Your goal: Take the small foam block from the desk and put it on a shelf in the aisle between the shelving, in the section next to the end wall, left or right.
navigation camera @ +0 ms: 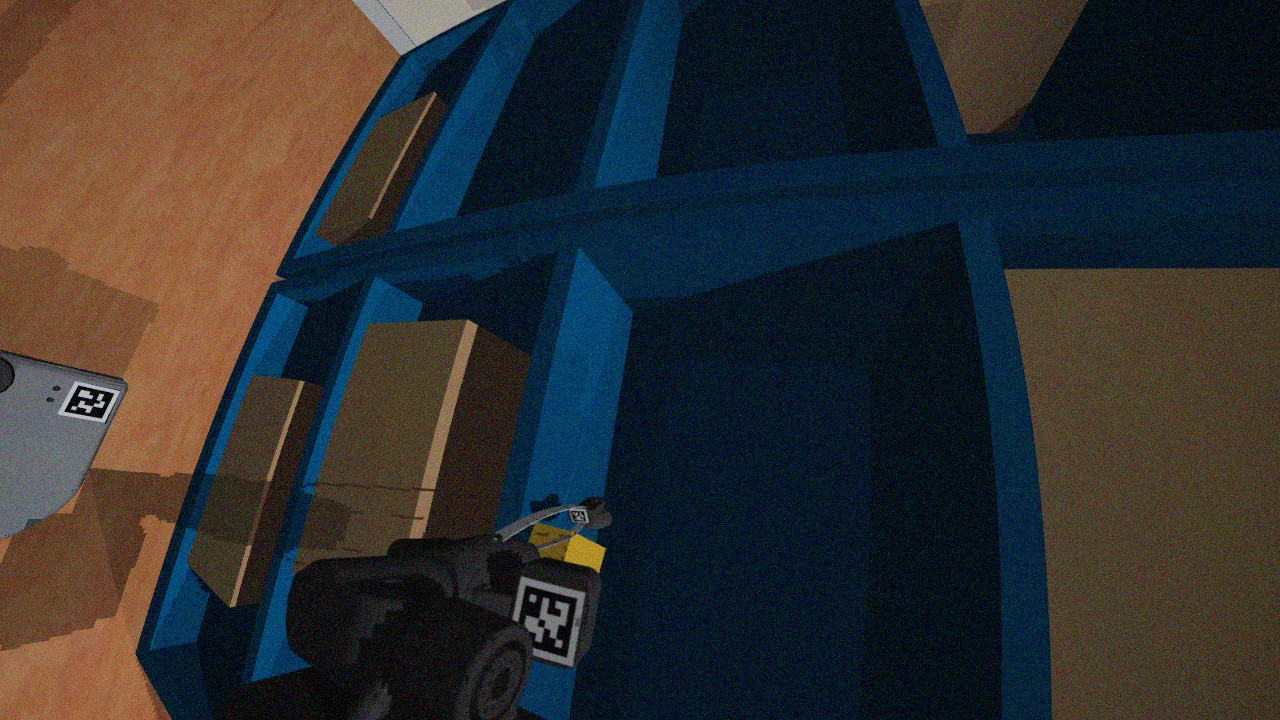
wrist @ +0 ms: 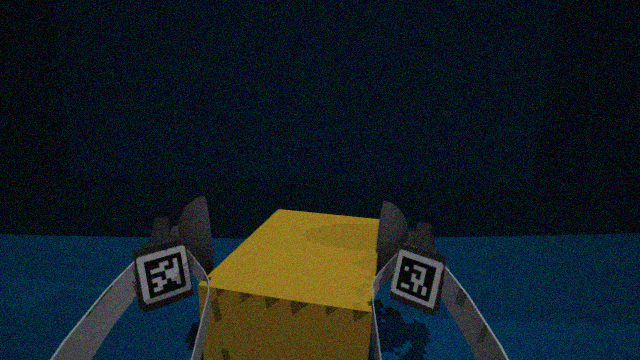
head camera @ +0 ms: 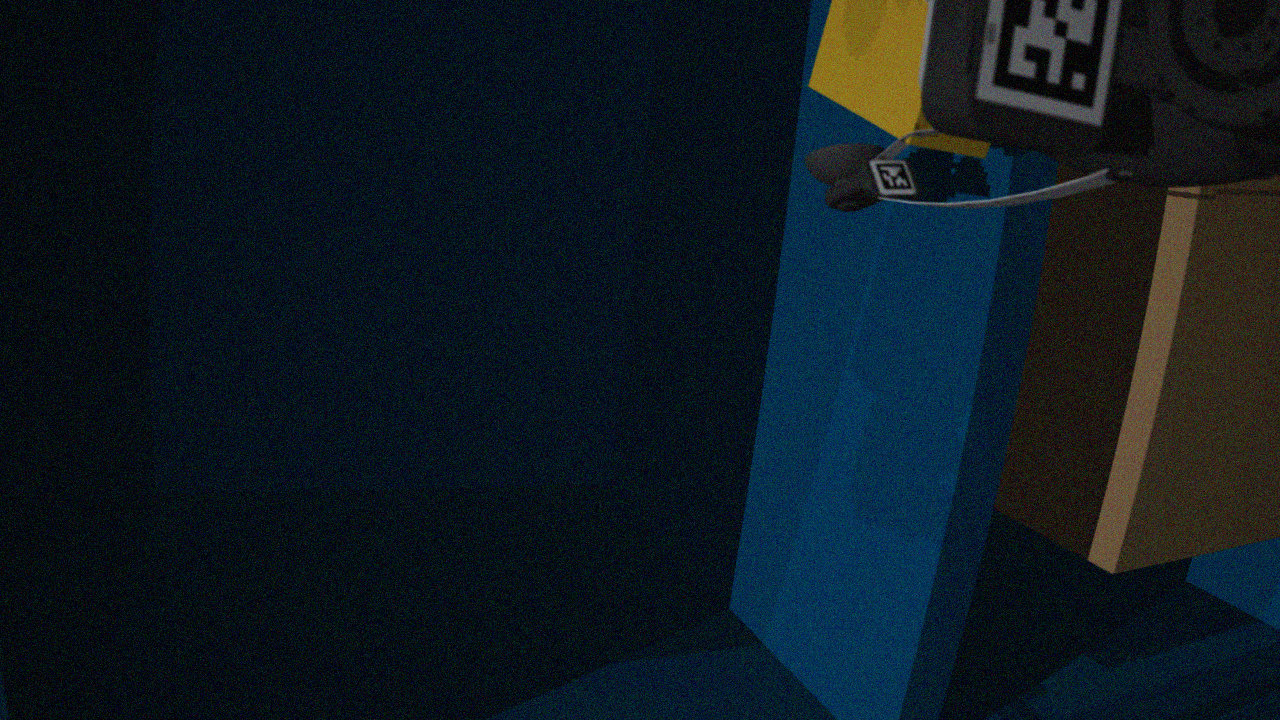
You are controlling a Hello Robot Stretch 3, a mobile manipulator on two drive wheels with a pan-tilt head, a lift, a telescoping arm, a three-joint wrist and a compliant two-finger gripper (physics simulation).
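Frame: origin at the robot's base, x ahead, y left, z up, level; metres.
Seen in the pictures: gripper, between the fingertips: (navigation camera: 594,558) (wrist: 294,226) (head camera: 838,68).
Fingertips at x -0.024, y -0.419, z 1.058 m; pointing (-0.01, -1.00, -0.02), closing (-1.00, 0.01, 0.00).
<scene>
Offsets run from my fingertips to a thing's top centre. "*": to the spot under its first point. Level surfaces: height alone.
My gripper (wrist: 294,226) (head camera: 850,179) (navigation camera: 582,515) is shut on the small yellow foam block {dy +0.030, dx -0.008, dz +0.003 m} (wrist: 293,267) (head camera: 866,53) (navigation camera: 566,546). In the wrist view the block sits between both fingers, a little above a blue shelf board {dz -0.067 m} (wrist: 536,282), facing a dark shelf bay. The navigation view shows the gripper and block at the front of the blue shelving, beside an upright {* dy +0.002, dx +0.196, dz -0.067 m} (navigation camera: 575,387) (head camera: 859,403).
Brown cardboard boxes {* dy +0.041, dx +0.142, dz -0.286 m} (head camera: 1190,376) (navigation camera: 407,417) (navigation camera: 245,480) fill the bays beside the upright, and another box {dy -0.084, dx +0.788, dz -0.712 m} (navigation camera: 376,166) lies one level over. The orange floor {dz -1.058 m} (navigation camera: 222,155) and a strip of pale end wall (navigation camera: 416,15) show at the edge.
</scene>
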